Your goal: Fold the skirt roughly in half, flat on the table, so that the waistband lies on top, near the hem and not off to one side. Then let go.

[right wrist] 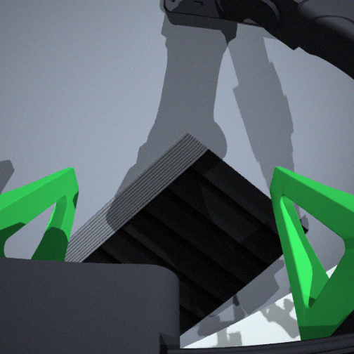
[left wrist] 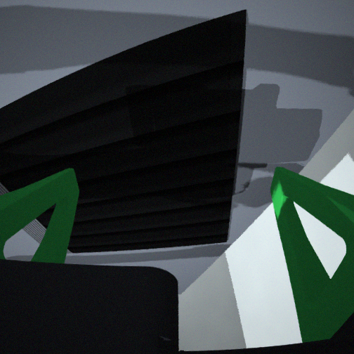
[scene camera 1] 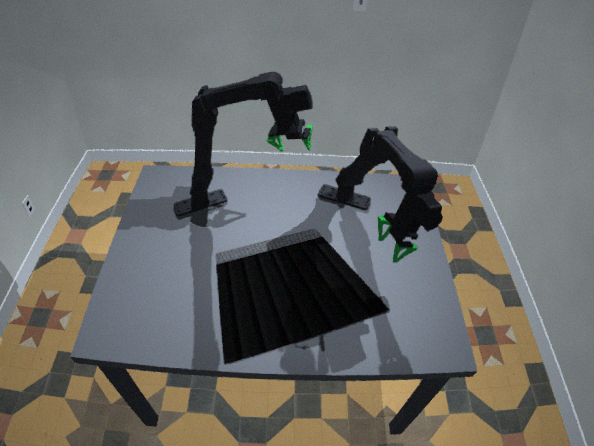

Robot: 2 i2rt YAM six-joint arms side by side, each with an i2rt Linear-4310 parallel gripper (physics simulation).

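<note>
A black pleated skirt point(scene camera 1: 295, 295) point(left wrist: 165, 150) point(right wrist: 215, 225) lies flat and unfolded on the table. Its grey ribbed waistband point(scene camera 1: 267, 246) point(right wrist: 140, 195) is on the side toward the arm bases, and its wider hem is toward the near table edge. A bit of the waistband also shows at the left edge of the left wrist view. My left gripper point(scene camera 1: 391, 250) point(left wrist: 174, 178) is open and empty, in the air to the right of the skirt. My right gripper point(scene camera 1: 295, 149) point(right wrist: 173, 178) is open and empty, high above the far part of the table.
The grey table point(scene camera 1: 150, 300) carries both arm bases, the right arm's base point(scene camera 1: 217, 198) at the far left and the left arm's base point(scene camera 1: 327, 192) at the far middle. Arm shadows fall across the table and skirt. The near table edge point(scene camera 1: 275, 375) lies a little beyond the hem.
</note>
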